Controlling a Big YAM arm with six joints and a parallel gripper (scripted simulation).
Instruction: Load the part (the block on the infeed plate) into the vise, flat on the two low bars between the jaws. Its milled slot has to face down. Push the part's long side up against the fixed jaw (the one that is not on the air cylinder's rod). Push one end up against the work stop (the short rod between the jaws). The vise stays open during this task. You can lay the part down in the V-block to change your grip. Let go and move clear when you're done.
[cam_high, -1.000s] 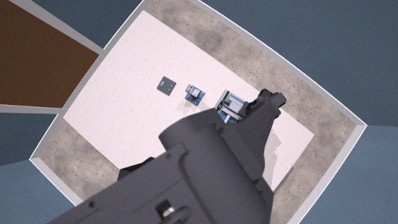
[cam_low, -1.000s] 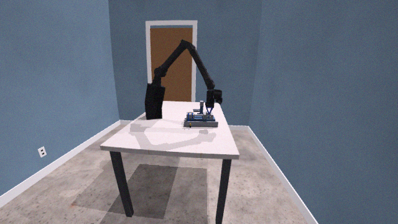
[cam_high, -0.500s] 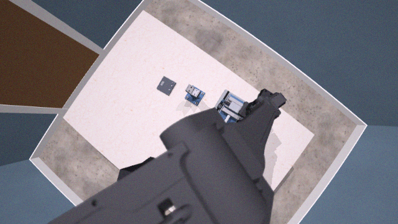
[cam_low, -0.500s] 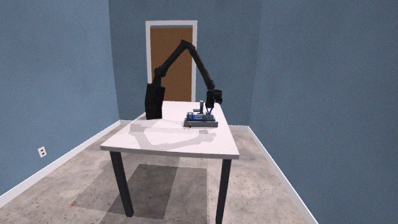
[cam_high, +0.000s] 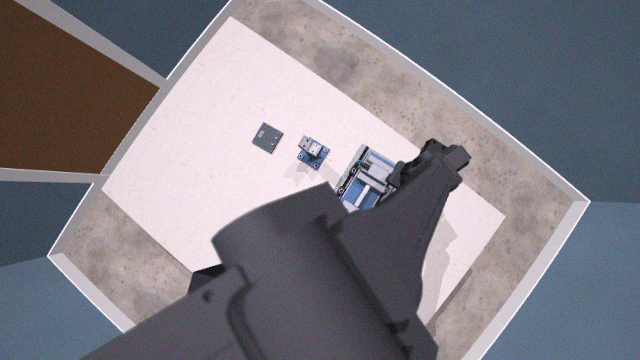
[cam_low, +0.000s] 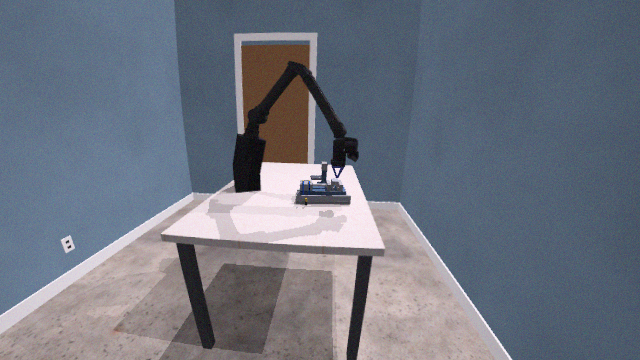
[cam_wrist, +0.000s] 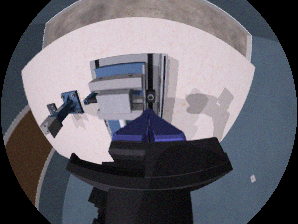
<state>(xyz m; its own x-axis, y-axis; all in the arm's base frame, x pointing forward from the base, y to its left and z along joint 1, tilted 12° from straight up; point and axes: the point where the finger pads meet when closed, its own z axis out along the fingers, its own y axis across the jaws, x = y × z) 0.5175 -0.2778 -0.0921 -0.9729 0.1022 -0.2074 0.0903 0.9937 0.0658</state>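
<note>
Now: hand 60 mm to the right of the part and 60 mm above it. The rest, counted from my hand: dark square plate 470 mm to the left, 140 mm below, 50 mm behind.
</note>
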